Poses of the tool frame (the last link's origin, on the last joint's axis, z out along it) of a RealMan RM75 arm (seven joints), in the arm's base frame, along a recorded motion.
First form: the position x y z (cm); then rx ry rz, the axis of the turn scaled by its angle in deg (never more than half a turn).
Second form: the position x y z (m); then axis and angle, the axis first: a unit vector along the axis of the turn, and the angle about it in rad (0 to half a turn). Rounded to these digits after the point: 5 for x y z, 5 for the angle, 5 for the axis.
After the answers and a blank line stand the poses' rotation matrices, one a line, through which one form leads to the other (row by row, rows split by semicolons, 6 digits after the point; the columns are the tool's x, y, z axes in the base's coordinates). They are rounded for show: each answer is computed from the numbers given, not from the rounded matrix.
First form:
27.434 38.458 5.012 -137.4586 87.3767 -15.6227
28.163 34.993 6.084 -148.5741 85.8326 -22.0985
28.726 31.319 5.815 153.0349 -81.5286 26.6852
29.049 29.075 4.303 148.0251 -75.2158 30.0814
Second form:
0.27434 0.38458 0.05012 -0.84008 0.53400 -0.09548 2.85582
0.28163 0.34993 0.06084 -0.85880 0.49614 -0.12774 3.01946
0.28726 0.31319 0.05815 0.87230 -0.46471 0.15211 3.06198
0.29049 0.29075 0.04303 0.87723 -0.44575 0.17827 2.94510

0.423388 -0.852094 0.307698; -0.905924 -0.400695 0.136913; 0.006630 -0.336719 -0.941582
0.477022 -0.833424 0.279023; -0.864548 -0.502085 -0.021651; 0.158138 -0.230901 -0.960040
0.522569 -0.821550 0.227985; -0.797357 -0.565600 -0.210519; 0.301901 -0.071775 -0.950634
0.543497 -0.809321 0.222732; -0.739713 -0.587202 -0.328661; 0.396781 0.013869 -0.917809

